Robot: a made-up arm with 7 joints.
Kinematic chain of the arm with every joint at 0, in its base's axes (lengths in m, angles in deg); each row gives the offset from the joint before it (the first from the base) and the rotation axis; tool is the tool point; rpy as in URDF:
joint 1: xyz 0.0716 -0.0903 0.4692 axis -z
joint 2: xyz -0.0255 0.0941 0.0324 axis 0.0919 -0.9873 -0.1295
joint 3: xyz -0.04 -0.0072 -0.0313 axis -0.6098 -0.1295 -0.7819
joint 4: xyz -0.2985 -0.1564 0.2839 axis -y
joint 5: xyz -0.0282 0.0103 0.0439 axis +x
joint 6: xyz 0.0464 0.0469 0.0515 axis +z
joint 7: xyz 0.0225 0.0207 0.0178 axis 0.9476 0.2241 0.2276
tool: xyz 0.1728 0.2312 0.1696 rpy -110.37 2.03 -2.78
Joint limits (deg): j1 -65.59..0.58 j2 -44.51..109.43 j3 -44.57..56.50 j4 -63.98..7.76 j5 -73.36..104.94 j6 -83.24..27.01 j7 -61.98..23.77
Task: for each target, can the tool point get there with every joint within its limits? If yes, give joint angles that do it. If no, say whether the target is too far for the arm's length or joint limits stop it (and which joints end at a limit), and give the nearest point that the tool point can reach.
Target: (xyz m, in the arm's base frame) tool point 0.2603 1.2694 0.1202
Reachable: no: too far | nearest point 0.1572 0.5268 0.3148 | short by 0.775 m
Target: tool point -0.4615 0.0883 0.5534
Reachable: yes | joints -20.09 89.50 24.32 -4.92 -20.98 -18.26 16.70
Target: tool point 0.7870 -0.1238 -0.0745
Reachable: no: joint limits stop it (at a limit: joint 2, joint 4, joint 5, joint 6, joint 7) | nearest point 0.4263 -0.1069 0.1758 | short by 0.439 m
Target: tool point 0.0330 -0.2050 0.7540
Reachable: yes | joints -10.90 20.67 -2.63 -21.36 -13.64 -69.15 -40.34
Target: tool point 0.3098 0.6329 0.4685
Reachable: no: joint limits stop it (at a limit: joint 2, joint 3, joint 4, joint 6) | nearest point 0.2662 0.5006 0.4304 | short by 0.144 m
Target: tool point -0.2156 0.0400 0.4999
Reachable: yes | joints -48.94 -10.78 30.40 -40.49 -38.65 -11.30 -24.99
